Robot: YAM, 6 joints.
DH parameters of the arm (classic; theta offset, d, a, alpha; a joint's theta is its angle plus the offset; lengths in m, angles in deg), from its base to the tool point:
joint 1: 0 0.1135 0.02 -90
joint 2: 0 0 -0.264 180
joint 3: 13.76 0 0.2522 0
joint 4: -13.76 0 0.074 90
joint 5: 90 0 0 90
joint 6: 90 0.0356 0 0
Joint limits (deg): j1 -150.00..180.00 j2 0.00..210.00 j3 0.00..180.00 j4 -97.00..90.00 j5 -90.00..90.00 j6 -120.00..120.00
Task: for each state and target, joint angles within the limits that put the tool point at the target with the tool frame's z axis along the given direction. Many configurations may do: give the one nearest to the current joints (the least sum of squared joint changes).
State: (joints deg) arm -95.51 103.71 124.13 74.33 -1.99 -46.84
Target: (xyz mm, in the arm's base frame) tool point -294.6 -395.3 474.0 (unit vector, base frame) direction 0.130 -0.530 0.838
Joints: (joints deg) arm -128.48 137.97 143.94 62.29 -25.57 -46.84
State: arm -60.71 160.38 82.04 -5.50 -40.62 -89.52
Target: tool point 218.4 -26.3 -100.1 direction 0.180 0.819 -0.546
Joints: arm -14.65 150.36 40.72 16.18 -56.86 -89.52
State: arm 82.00 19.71 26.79 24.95 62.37 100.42
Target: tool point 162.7 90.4 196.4 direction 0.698 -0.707 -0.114
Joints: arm 39.97 63.18 28.94 -20.47 81.97 100.42
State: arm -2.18 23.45 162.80 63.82 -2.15 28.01
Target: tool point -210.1 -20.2 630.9 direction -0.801 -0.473 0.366
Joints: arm 1.06 57.17 131.38 81.47 27.28 28.01
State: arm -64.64 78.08 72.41 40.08 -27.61 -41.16
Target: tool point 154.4 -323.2 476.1 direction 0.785 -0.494 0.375
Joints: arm -67.52 89.51 87.75 28.13 -32.43 -41.16
